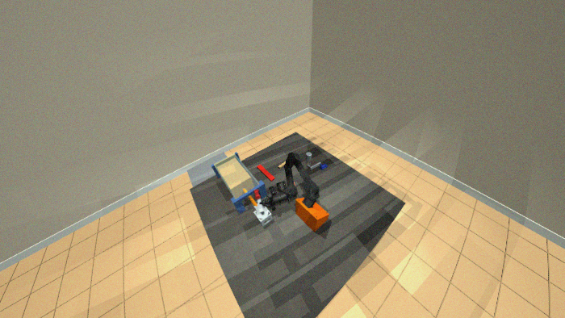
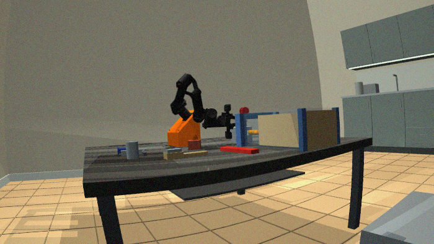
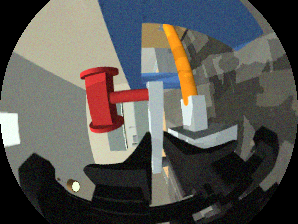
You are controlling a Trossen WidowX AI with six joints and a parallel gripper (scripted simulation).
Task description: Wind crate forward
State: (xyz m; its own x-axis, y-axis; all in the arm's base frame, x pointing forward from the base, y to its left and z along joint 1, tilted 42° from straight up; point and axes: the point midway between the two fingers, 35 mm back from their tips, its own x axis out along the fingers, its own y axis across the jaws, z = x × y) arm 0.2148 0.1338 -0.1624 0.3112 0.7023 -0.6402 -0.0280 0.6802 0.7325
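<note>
Right now the grey winch is 9 cm below my gripper tip and 7 cm behind it. Round my gripper tip: wooden-handled tool 46 cm to the right, 30 cm ahead, 11 cm below; clear-panelled cubby 35 cm ahead, 2 cm to the left, 1 cm below; flat red bar 32 cm ahead, 23 cm to the right, 12 cm below.
</note>
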